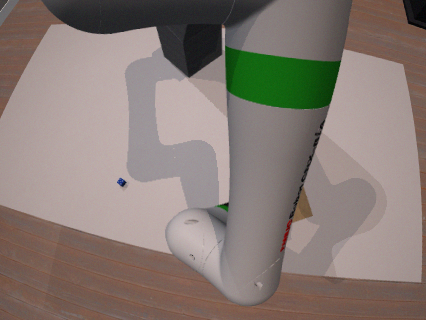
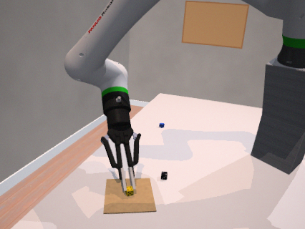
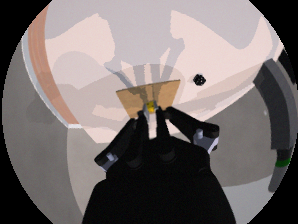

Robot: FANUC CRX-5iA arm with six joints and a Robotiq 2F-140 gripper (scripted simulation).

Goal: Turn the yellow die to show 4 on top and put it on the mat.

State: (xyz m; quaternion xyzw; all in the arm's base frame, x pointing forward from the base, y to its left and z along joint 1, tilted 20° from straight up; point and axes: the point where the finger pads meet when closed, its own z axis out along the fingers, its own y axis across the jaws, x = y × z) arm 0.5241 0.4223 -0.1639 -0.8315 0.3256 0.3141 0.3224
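Now: hand 20 mm past the yellow die, 20 mm to the right of it and 20 mm above it. From my hand the other things lie so: black die 80 mm behind, 100 mm to the right, 30 mm below; blue die 50 mm ahead, 500 mm to the right, 30 mm below; brown mat 20 mm behind, 20 mm to the left, 40 mm below.
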